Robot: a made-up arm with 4 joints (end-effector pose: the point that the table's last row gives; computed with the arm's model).
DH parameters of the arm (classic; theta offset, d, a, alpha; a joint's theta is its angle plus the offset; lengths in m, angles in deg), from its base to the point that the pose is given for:
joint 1: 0 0.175 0.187 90
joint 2: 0 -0.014 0.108 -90
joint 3: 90 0.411 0.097 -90
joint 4: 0 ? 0.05 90
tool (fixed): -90 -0.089 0 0
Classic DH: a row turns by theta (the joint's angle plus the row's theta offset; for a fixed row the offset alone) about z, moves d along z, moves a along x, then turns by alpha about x.
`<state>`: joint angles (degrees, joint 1 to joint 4).
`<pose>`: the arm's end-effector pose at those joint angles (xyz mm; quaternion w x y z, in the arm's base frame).
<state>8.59 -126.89 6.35 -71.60</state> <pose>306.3 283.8 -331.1 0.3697 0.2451 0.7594 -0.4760</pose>
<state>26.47 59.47 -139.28 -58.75</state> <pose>10.2 -311.8 440.0 0.1773 0.6646 -0.4084 -0.6001</pose>
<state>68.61 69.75 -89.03 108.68</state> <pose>144.2 -210.4 412.5 0.9265 -0.3290 0.0535 -0.1749</pose>
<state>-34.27 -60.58 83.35 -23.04</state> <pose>533.5 -51.3 383.4 0.6835 0.5796 0.3276 0.2992</pose>
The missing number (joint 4, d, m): -0.225
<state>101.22 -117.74 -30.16 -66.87</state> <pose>-143.8 352.0 -377.5 0.7809 -0.4192 0.4596 0.0566</pose>
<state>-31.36 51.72 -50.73 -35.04</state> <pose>102.6 -110.0 713.7 0.6251 0.2743 -0.5879 -0.4341</pose>
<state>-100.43 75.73 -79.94 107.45</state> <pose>-176.5 190.4 411.1 0.0895 0.0625 -0.2791 0.9540</pose>
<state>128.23 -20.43 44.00 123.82</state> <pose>-495.7 359.6 472.3 0.0735 0.1148 0.8043 -0.5784</pose>
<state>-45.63 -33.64 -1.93 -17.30</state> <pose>586.9 -346.1 271.2 0.8498 0.2382 0.2075 -0.4220</pose>
